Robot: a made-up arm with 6 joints.
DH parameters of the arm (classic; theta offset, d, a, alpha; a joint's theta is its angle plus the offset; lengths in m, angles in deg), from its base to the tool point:
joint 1: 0 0.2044 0 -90
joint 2: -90 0 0.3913 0
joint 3: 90 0.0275 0 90
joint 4: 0 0.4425 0 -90
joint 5: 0 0 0 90
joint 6: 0 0.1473 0 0
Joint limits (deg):
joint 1: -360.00..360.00
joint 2: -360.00..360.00
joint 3: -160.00..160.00
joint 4: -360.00..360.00
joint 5: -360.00..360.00
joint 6: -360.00..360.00
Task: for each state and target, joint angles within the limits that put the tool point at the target. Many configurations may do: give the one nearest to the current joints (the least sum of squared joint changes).
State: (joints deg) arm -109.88 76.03 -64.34 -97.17 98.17 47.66
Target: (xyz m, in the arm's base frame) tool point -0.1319 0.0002 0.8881
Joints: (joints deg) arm -116.54 43.19 -68.15 -98.33 87.32 47.66
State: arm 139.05 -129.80 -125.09 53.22 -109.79 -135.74
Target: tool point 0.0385 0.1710 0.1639
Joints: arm 112.07 -152.23 -151.39 59.89 -90.58 -135.74
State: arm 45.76 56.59 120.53 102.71 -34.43 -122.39
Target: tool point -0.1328 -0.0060 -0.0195
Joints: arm 13.81 81.22 160.00 102.97 -0.65 -122.39
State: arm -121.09 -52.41 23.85 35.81 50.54 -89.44
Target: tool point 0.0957 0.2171 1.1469
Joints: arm -101.23 -20.93 8.31 33.36 17.30 -89.44
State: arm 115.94 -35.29 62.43 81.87 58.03 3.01
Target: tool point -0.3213 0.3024 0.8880
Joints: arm 118.34 -4.63 59.97 82.55 49.92 3.01
